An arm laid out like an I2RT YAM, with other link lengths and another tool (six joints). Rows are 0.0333 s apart.
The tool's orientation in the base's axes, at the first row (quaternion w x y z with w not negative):
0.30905 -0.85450 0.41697 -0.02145
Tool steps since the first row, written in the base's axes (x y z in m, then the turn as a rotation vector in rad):
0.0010 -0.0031 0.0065 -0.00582 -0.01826 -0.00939
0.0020 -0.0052 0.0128 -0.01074 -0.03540 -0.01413
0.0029 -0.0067 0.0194 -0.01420 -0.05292 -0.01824
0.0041 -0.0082 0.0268 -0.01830 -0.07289 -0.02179
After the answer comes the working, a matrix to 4 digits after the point.
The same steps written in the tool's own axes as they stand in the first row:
0.0015 -0.0028 -0.0065 0.01154 0.01762 -0.00344
0.0022 -0.0060 -0.0124 0.02182 0.03155 -0.00981
0.0025 -0.0095 -0.0182 0.03320 0.04430 -0.01645
0.0027 -0.0137 -0.0246 0.04580 0.05832 -0.02497

The tool's axes in the first row as the columns of a matrix, in the base's axes (rounded; the answer above uses it unrounded):
0.6514 -0.6993 0.2944
-0.7259 -0.4613 0.5103
-0.2211 -0.5461 -0.8081

